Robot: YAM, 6 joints.
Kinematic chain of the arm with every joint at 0, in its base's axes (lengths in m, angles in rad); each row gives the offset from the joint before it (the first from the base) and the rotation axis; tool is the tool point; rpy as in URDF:
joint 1: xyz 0 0 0.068 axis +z
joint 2: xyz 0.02 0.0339 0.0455 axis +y
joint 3: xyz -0.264 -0.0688 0 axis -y
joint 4: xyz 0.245 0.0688 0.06 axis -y
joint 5: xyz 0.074 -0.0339 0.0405 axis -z
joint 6: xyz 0.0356 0 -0.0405 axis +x
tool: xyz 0 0 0 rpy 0 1.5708 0
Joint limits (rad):
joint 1: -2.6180..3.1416
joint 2: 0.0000..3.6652
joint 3: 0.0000..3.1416
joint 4: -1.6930..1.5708
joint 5: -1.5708..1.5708
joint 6: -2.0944..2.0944
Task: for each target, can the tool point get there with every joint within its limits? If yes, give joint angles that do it. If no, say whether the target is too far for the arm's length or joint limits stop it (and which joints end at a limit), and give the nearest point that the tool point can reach.
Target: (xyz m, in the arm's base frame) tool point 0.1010 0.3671 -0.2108
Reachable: yes | joints 1.3012 3.1354 1.8378 -0.5232 -0.0128 1.3097
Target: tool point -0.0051 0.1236 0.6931
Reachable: yes | joints 1.5020 1.8591 2.8404 1.1681 -0.3911 0.0344
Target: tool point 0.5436 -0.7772 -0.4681
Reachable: no: too far | nearest point 0.3170 -0.4532 -0.2141 | short by 0.470 m
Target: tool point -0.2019 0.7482 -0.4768
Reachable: no: too far | nearest point -0.1359 0.5035 -0.2561 | short by 0.336 m
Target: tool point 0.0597 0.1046 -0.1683
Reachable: yes | joints 0.7809 3.2046 1.0606 -0.6919 -1.1340 -0.2345
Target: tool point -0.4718 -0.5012 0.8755
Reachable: no: too far | nearest point -0.2966 -0.3150 0.5840 | short by 0.388 m
